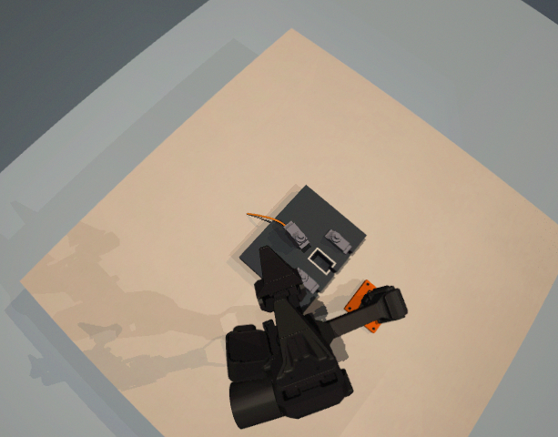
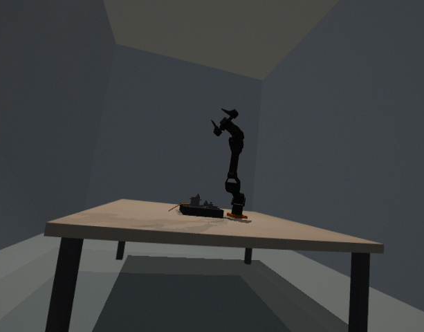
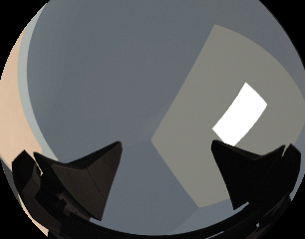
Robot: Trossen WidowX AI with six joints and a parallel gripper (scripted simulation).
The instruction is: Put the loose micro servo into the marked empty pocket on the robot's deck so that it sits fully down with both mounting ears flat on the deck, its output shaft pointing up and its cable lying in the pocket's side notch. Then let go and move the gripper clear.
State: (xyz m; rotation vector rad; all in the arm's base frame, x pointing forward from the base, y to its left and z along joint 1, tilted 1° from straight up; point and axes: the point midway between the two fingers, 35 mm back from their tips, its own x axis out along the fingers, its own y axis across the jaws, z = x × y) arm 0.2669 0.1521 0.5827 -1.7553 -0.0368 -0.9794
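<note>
The deck is 60 cm below my gripper tip, 17 cm to the right of it and 2 cm ahead of it.
</note>
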